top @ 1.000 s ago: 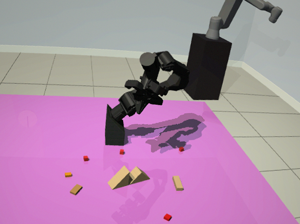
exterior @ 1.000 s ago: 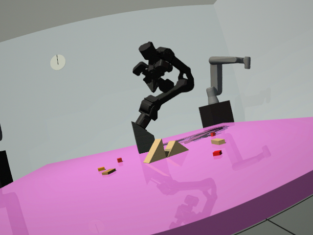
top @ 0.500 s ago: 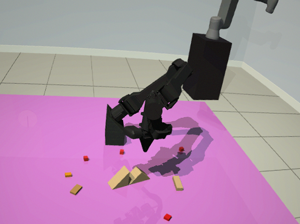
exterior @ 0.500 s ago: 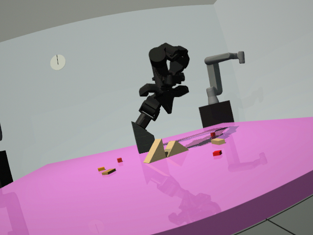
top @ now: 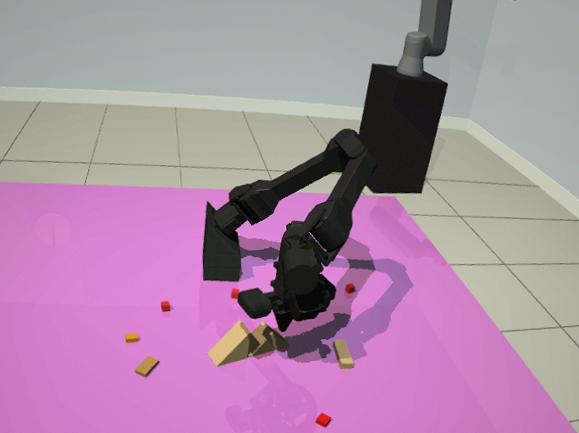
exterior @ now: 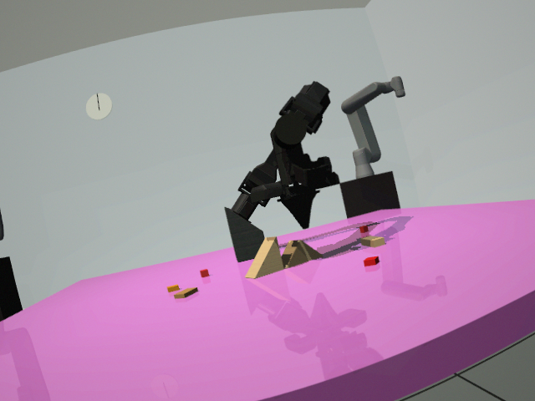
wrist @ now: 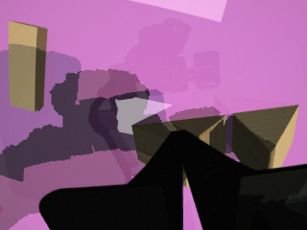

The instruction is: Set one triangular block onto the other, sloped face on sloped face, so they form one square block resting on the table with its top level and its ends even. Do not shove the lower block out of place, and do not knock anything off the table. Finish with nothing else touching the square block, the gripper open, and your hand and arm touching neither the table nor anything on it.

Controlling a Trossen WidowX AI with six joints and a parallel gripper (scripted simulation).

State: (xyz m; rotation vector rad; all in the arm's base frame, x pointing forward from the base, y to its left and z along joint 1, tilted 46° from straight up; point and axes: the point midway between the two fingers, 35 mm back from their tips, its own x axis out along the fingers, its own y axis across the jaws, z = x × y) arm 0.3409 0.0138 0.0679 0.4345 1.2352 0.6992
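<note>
My gripper tip is 130 mm to the right of the tan flat bar, 60 mm above it and 20 mm short of it. From my gripper tip the other things lie so: orange piece 280 mm to the right, 80 mm behind, 60 mm below.
</note>
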